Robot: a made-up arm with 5 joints.
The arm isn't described. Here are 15 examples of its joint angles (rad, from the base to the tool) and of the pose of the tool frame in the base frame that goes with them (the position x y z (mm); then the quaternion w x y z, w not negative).
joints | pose
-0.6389 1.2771 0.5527 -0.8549 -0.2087 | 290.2 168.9 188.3 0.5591 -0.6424 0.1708 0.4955
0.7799 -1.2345 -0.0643 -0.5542 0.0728 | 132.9 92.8 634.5 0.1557 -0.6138 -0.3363 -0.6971
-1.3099 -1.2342 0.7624 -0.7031 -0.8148 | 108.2 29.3 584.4 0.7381 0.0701 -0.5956 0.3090
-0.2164 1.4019 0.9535 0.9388 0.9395 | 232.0 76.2 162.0 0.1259 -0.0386 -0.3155 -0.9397
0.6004 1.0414 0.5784 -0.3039 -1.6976 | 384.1 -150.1 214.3 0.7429 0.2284 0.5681 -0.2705
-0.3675 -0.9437 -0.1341 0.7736 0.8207 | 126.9 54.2 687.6 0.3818 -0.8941 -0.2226 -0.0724
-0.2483 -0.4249 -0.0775 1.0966 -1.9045 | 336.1 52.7 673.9 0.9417 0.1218 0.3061 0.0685
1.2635 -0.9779 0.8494 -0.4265 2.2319 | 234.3 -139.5 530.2 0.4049 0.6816 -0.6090 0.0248
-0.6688 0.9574 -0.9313 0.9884 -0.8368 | 461.5 292.0 468.1 0.7135 -0.4451 0.3254 0.4324
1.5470 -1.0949 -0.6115 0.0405 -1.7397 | 167.8 139.9 649.4 0.5232 -0.4745 -0.5671 -0.4236
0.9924 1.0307 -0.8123 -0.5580 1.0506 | 425.9 -313.2 393.6 0.1452 -0.8583 0.4152 -0.2643
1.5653 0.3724 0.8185 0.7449 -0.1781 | 213.1 -317.1 307.0 0.6810 0.1877 0.7045 0.0679
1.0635 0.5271 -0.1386 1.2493 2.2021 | 362.1 -307.9 432.3 0.1693 -0.6746 0.1338 0.7060
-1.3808 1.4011 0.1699 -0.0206 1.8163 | 133.4 228.7 148.5 0.5098 0.4920 0.5175 -0.4798
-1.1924 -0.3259 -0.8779 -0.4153 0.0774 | 100.2 56.2 705.4 0.6861 -0.1428 -0.6912 -0.1766
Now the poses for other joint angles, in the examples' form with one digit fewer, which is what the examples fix.
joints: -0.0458 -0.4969 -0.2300 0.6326 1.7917
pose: 283 47 664 0.109 0.993 0.018 0.049
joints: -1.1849 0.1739 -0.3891 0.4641 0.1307
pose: 198 298 611 0.491 -0.665 -0.349 0.443
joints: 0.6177 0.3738 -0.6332 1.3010 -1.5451
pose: 462 -207 594 0.828 0.141 0.477 -0.258
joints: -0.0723 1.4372 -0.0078 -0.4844 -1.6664
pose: 445 30 171 0.890 0.026 0.456 0.010
